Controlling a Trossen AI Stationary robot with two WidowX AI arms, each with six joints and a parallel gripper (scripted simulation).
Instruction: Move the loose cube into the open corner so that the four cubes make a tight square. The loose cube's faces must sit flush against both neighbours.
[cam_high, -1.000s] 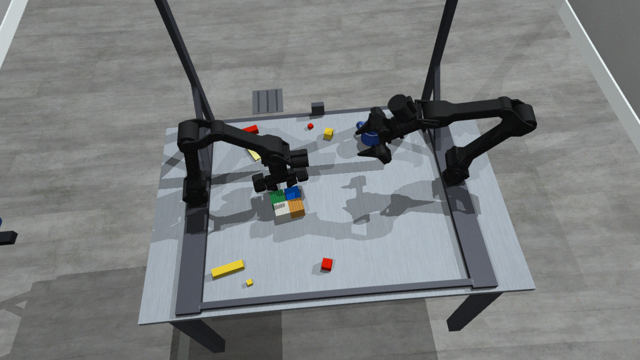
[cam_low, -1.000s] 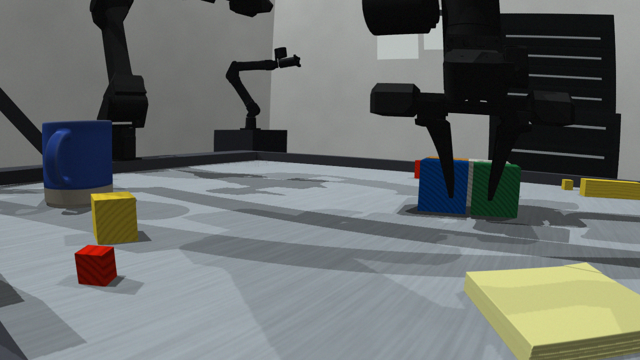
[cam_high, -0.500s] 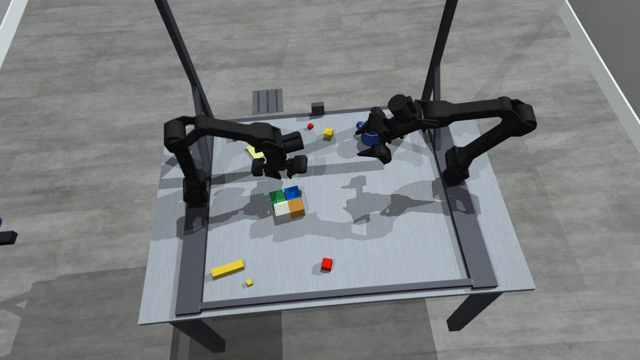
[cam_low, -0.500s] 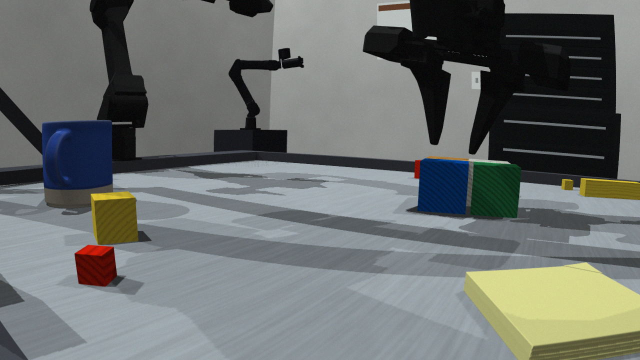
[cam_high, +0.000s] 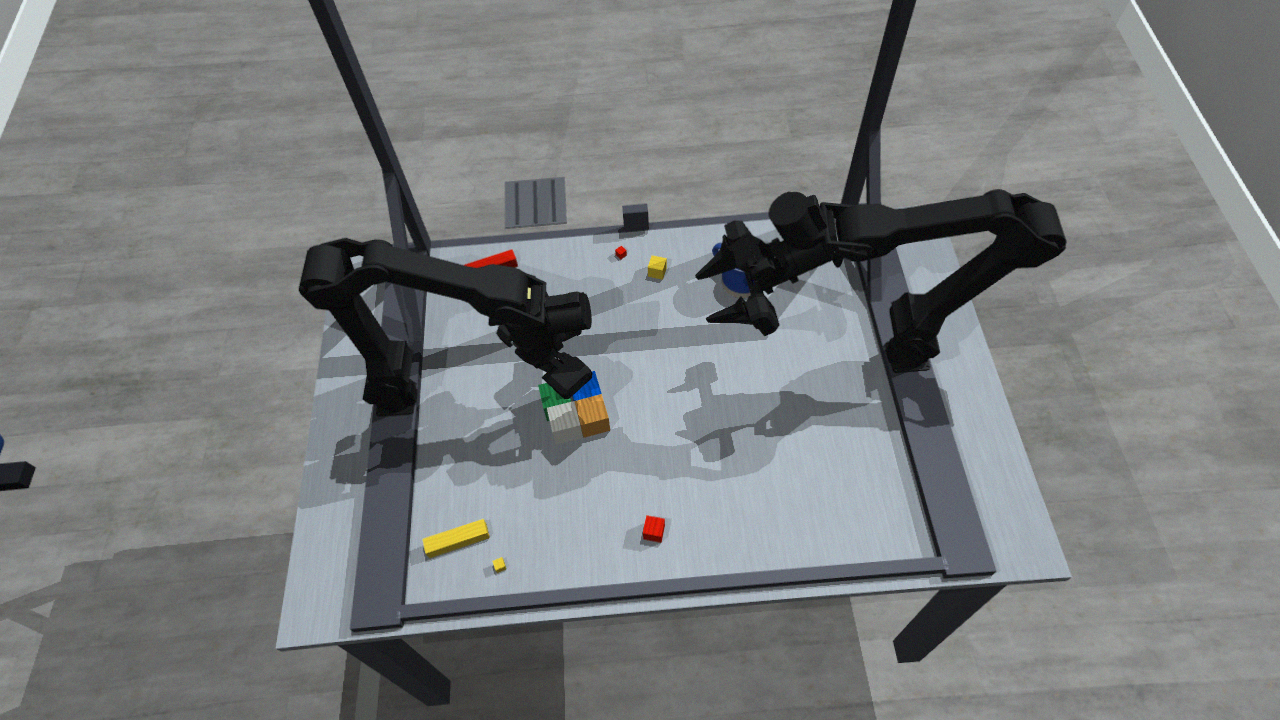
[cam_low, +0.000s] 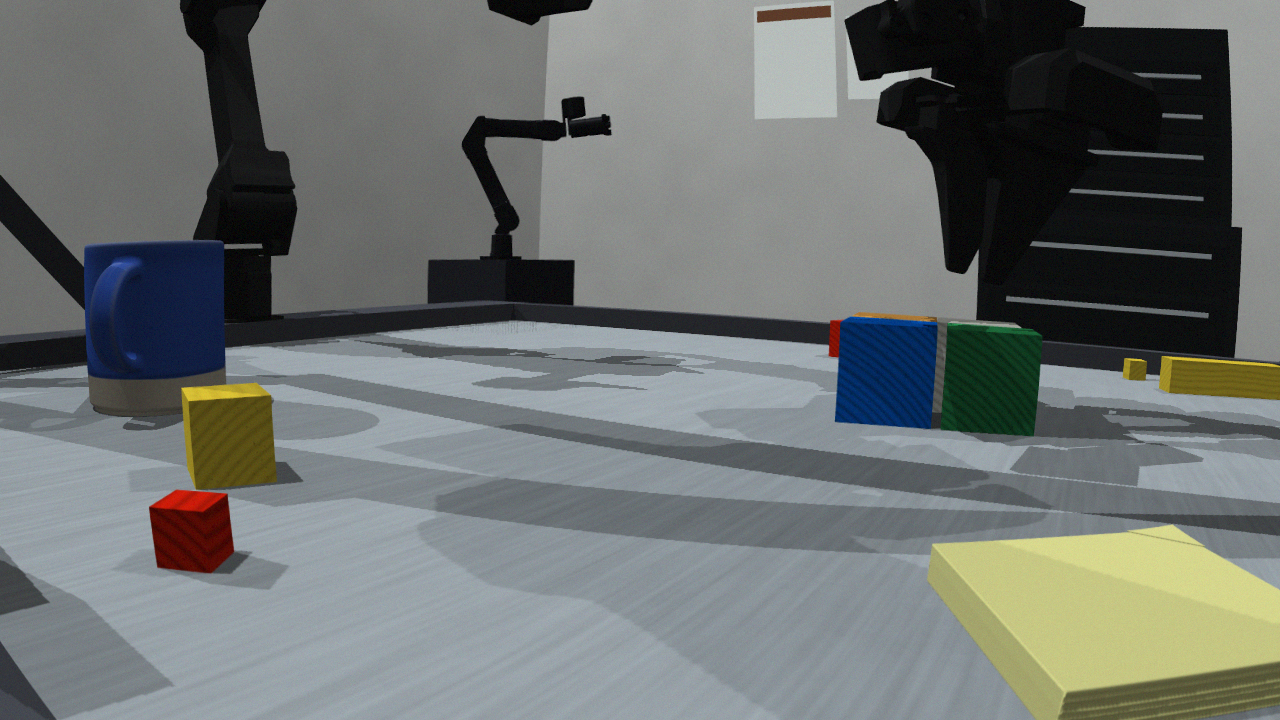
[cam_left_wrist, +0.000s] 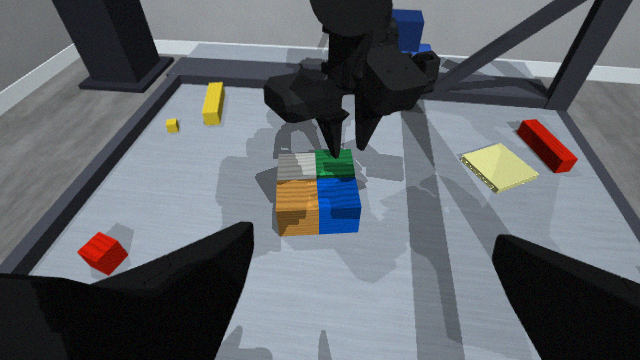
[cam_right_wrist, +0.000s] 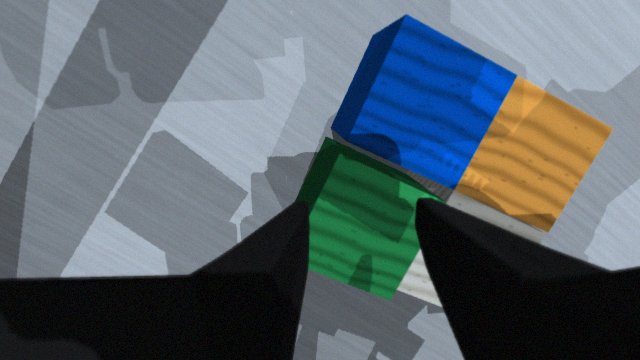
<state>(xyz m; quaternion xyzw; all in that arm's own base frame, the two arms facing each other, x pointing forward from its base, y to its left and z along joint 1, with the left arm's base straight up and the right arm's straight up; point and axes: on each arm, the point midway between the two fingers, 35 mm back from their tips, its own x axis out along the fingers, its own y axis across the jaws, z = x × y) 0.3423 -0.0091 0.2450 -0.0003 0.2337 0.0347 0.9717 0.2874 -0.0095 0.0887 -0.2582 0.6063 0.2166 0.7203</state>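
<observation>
My right gripper is now 8 cm above the green cube and 2 cm short of it. From my right hand the other things lie so: blue cube: 8 cm below, 5 cm to the left, 1 cm ahead; orange cube: 8 cm below, 6 cm to the left, 5 cm ahead; white cube: 8 cm below, 6 cm ahead, 1 cm to the left.
</observation>
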